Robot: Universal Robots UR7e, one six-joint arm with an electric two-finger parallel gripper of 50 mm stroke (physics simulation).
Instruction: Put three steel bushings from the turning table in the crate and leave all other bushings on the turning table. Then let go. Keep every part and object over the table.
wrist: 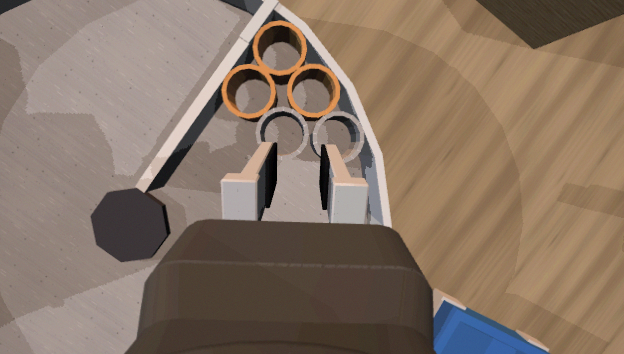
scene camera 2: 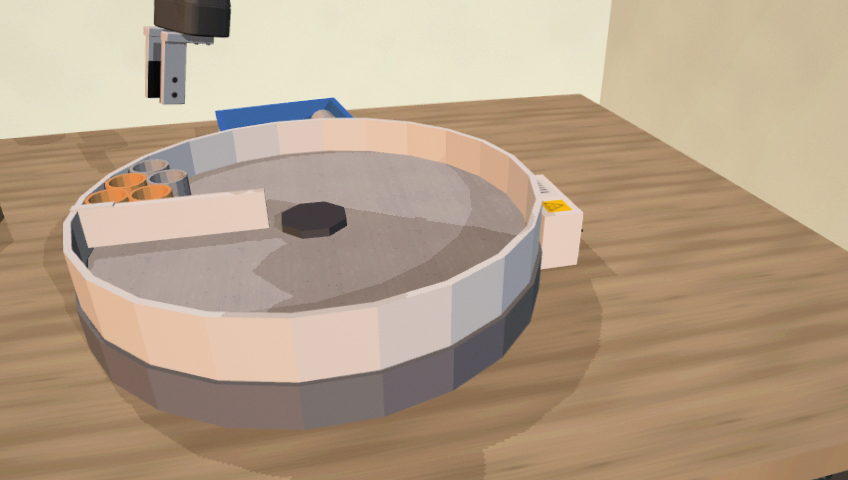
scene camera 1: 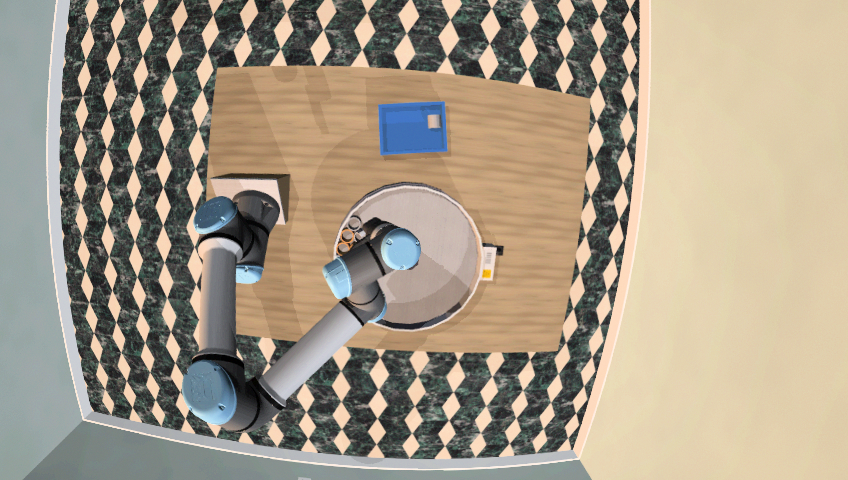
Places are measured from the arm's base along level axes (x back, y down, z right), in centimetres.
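Pixels of known places: gripper, fingertip midpoint: [wrist: 298, 163] [scene camera 2: 164, 100] [scene camera 1: 363, 235]; arm's base, link origin: [scene camera 1: 255, 206].
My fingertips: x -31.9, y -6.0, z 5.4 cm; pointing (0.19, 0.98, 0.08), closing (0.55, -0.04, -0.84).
Note:
For each thing: its middle in the pictures, then the offset to it from my fingertips. "pt": a spot on its surface instead.
- turning table, body centre: [scene camera 2: 314, 224] [wrist: 133, 223] [scene camera 1: 407, 258] dx -12.7, dy +10.9, dz +8.1 cm
- blue crate, body centre: [scene camera 2: 285, 132] [scene camera 1: 412, 127] dx -11.4, dy +13.6, dz -29.3 cm
- pale cylinder, body centre: [scene camera 2: 325, 124] [scene camera 1: 434, 121] dx -17.6, dy +13.7, dz -31.7 cm
- pale straight divider, surface spot: [wrist: 200, 100] [scene camera 2: 175, 199] pt dx -0.6, dy +6.9, dz +8.0 cm
- dark hub, body centre: [wrist: 131, 224] [scene camera 2: 314, 219] dx -12.7, dy +10.4, dz +8.1 cm
- white box with a yellow label, surface spot: [scene camera 2: 559, 231] pt dx -35.6, dy +12.1, dz +13.4 cm
Two grey steel bushings [wrist: 282, 109] [wrist: 361, 137] stand upright on the turning table [scene camera 1: 440, 226] [scene camera 2: 380, 184] [wrist: 55, 85], beside three upright orange bushings [wrist: 255, 47] [wrist: 224, 91] [wrist: 313, 66]. The steel ones also show in scene camera 2 [scene camera 2: 149, 165] [scene camera 2: 186, 185]. The blue crate [scene camera 1: 404, 136] [scene camera 2: 261, 115] [wrist: 475, 330] holds a pale cylinder [scene camera 1: 434, 121] [scene camera 2: 321, 114] at its right, which looks like a steel bushing on its side. My gripper [scene camera 2: 158, 99] [wrist: 298, 163] is partly open and empty, high above the turning table; its fingertips overlap the near edges of both steel bushings in the wrist view. In scene camera 1 the arm hides the fingers.
A raised rim surrounds the turning table. A pale straight divider [scene camera 2: 178, 218] [wrist: 200, 100] runs from the rim towards the dark hub [scene camera 2: 313, 219] [wrist: 130, 225], beside the bushings. A white box with a yellow label [scene camera 1: 488, 263] [scene camera 2: 559, 231] sits on the rim's right outside.

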